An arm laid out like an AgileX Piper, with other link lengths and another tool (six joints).
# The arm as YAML. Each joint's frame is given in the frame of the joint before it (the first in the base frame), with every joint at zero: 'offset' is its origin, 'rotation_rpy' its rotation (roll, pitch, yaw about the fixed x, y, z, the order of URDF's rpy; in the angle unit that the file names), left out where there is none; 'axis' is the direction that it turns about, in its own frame. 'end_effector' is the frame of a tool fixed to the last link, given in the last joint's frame.
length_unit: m
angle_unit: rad
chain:
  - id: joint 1
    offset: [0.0, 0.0, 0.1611]
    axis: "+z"
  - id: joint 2
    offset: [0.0, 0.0, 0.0]
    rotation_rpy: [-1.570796, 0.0, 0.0]
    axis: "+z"
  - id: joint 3
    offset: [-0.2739, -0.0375, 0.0]
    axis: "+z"
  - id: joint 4
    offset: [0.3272, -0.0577, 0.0]
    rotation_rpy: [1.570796, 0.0, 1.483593]
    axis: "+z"
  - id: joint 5
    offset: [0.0, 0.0, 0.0]
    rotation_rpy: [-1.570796, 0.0, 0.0]
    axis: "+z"
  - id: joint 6
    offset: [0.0, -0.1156, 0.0]
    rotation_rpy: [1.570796, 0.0, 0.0]
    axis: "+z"
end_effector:
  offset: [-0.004, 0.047, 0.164]
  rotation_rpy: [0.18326, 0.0, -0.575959]
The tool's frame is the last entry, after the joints.
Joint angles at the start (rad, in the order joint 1, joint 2, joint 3, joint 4, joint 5, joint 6): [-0.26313, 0.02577, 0.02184, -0.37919, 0.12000, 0.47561]
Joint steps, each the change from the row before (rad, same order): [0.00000, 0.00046, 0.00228, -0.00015, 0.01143, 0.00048]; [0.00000, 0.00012, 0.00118, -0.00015, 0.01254, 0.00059]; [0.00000, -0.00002, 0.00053, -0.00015, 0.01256, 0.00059]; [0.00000, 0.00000, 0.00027, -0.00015, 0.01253, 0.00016]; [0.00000, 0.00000, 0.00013, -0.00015, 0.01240, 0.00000]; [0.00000, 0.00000, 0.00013, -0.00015, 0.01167, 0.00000]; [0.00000, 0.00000, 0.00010, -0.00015, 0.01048, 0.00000]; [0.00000, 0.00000, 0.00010, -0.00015, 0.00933, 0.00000]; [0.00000, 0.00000, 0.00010, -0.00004, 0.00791, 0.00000]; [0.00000, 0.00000, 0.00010, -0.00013, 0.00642, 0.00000]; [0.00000, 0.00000, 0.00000, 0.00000, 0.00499, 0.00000]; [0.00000, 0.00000, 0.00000, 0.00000, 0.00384, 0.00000]
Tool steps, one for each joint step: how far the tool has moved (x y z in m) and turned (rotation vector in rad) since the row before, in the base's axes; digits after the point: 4 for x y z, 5 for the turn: [-0.0002, -0.0012, -0.0045, 0.00394, 0.01275, -0.00427]; [-0.0004, -0.0013, -0.0040, 0.00394, 0.01232, -0.00470]; [-0.0004, -0.0012, -0.0036, 0.00374, 0.01157, -0.00472]; [-0.0005, -0.0012, -0.0034, 0.00326, 0.01144, -0.00467]; [-0.0005, -0.0012, -0.0033, 0.00304, 0.01124, -0.00460]; [-0.0005, -0.0011, -0.0031, 0.00285, 0.01059, -0.00433]; [-0.0005, -0.0010, -0.0028, 0.00254, 0.00950, -0.00389]; [-0.0005, -0.0009, -0.0025, 0.00225, 0.00847, -0.00347]; [-0.0004, -0.0007, -0.0021, 0.00199, 0.00717, -0.00294]; [-0.0004, -0.0006, -0.0017, 0.00153, 0.00586, -0.00239]; [-0.0003, -0.0005, -0.0013, 0.00127, 0.00446, -0.00185]; [-0.0002, -0.0004, -0.0010, 0.00097, 0.00343, -0.00143]
